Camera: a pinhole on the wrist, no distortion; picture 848 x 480 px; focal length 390.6 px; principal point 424.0 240.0 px. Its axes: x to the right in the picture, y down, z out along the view. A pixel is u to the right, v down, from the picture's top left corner.
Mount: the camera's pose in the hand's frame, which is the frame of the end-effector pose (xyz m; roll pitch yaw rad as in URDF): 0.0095 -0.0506 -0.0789 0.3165 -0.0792 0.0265
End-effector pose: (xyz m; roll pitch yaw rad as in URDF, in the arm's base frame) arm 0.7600 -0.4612 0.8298 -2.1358 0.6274 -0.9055
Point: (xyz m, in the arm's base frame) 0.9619 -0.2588 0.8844
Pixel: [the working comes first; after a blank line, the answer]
In the camera's frame: -0.0483 -0.0170 0.3324

367 220
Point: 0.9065 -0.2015 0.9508
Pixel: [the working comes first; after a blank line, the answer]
In the camera's frame: -0.1520 -0.0168 0.3296

244 220
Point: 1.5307 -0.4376 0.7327
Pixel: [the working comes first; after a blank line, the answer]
In the camera's frame: 0.4442 -0.2849 0.5858

720 50
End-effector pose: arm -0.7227 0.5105 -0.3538 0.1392 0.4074 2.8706
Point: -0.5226 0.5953 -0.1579
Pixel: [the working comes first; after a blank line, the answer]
In the camera's frame: -0.2277 0.0127 0.2355

46 261
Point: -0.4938 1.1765 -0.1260
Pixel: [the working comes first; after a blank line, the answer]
In the camera's frame: -0.1254 -0.4668 0.5507

outside the picture
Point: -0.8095 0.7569 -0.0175
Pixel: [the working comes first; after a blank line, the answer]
In the camera's frame: 0.0291 0.0422 0.4831

448 274
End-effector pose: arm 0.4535 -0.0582 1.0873 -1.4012 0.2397 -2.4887
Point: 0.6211 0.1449 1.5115
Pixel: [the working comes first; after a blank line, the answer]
In the camera's frame: -0.3599 -0.2475 0.1951

outside the picture
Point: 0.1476 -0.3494 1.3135
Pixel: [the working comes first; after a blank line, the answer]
In the camera's frame: 0.3508 -0.2056 0.2256

outside the picture
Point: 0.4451 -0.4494 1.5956
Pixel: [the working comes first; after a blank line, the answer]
In the camera's frame: 0.1326 -0.2778 0.5795

513 53
